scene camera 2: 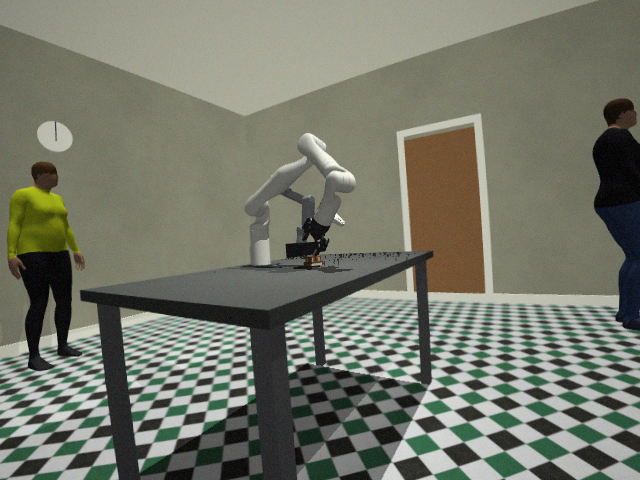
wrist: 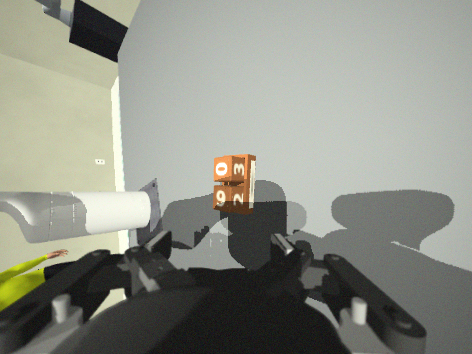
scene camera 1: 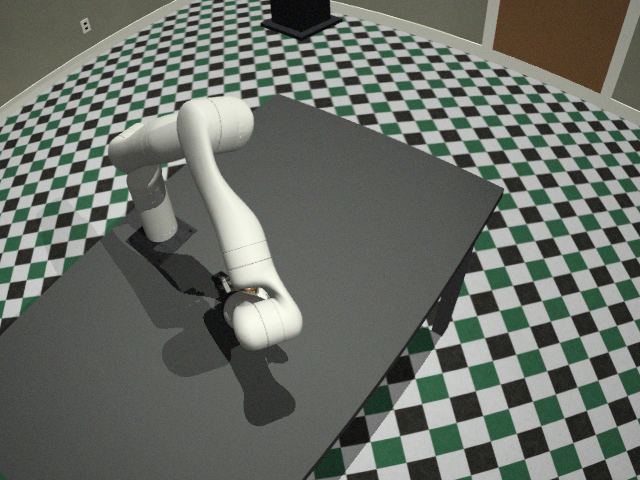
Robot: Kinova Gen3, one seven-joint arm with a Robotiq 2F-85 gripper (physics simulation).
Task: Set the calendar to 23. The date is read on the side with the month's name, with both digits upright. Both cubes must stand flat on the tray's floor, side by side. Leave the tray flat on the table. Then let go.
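Observation:
In the wrist view, two orange cubes stand side by side in the orange tray (wrist: pixel 251 159), with a narrow gap between them. One cube (wrist: pixel 221 169) shows 0 on top and 3 on its side; the other cube (wrist: pixel 221 198) shows 9 on top and 2 on its side. The side faces read 2 then 3, left to right, with the cube tops taken as up. A white strip, too foreshortened to read, runs along the tray on that same side. The calendar (scene camera 2: pixel 312 261) sits on the table. My gripper (wrist: pixel 221 243) is open and empty, apart from the calendar. The arm mostly hides both in scene camera 1.
The dark table (scene camera 1: pixel 361 206) (scene camera 2: pixel 206 289) carries the arm's base (scene camera 1: pixel 161 227) (scene camera 2: pixel 260 250). Arm shadows fall around the calendar. A person in yellow (scene camera 2: pixel 43 222) and a person in black (scene camera 2: pixel 617 170) stand beyond the table. A dark pedestal (scene camera 1: pixel 299 15) stands on the floor.

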